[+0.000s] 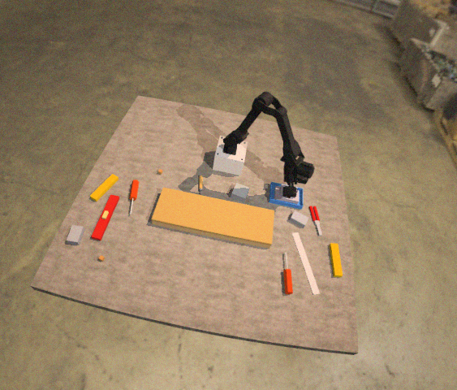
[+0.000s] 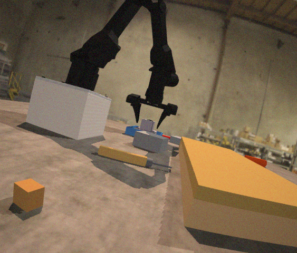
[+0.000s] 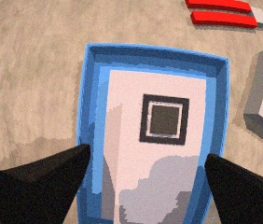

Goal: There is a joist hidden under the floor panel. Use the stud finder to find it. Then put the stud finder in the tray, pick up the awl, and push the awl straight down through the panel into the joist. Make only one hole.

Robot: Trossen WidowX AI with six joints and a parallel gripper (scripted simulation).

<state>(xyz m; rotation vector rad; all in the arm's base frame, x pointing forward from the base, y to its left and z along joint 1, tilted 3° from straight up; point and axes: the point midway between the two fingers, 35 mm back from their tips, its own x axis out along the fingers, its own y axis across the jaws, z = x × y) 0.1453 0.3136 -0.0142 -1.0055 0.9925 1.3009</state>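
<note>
Right now my gripper tip is 10 mm to the right of the grey stud finder and 10 mm below it. The rest, counted from my gripper tip: square indicator window: 20 mm to the left, 20 mm above; blue tray: 10 mm to the right, 30 mm below; white strip: 350 mm ahead, 90 mm to the left, 40 mm below.
</note>
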